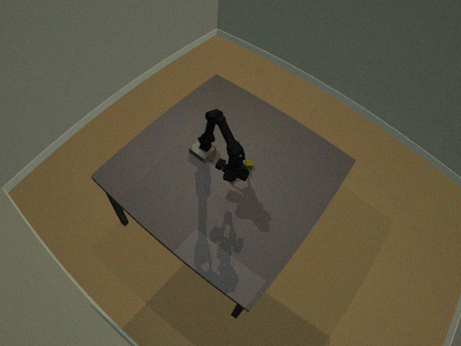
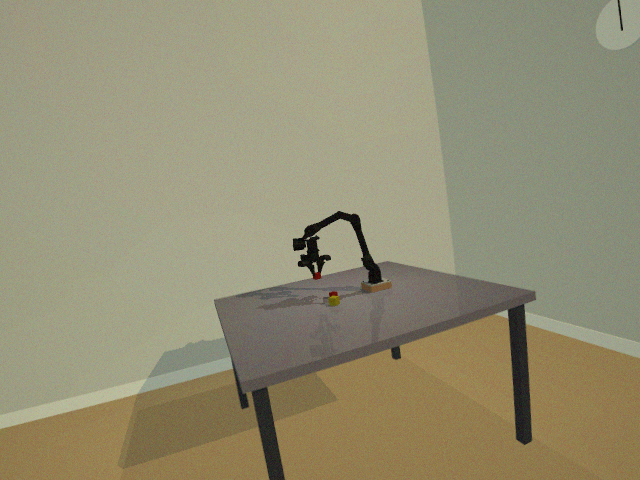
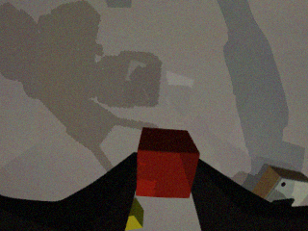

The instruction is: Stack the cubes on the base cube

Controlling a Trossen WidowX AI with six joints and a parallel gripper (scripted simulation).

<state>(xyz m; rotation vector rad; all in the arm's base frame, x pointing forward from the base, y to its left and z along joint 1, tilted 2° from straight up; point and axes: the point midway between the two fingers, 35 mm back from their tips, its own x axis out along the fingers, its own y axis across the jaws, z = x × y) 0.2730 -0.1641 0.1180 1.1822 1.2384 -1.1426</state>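
My gripper tip is 20 mm short of the yellow base cube, 200 mm to the right of it and 100 mm above it.
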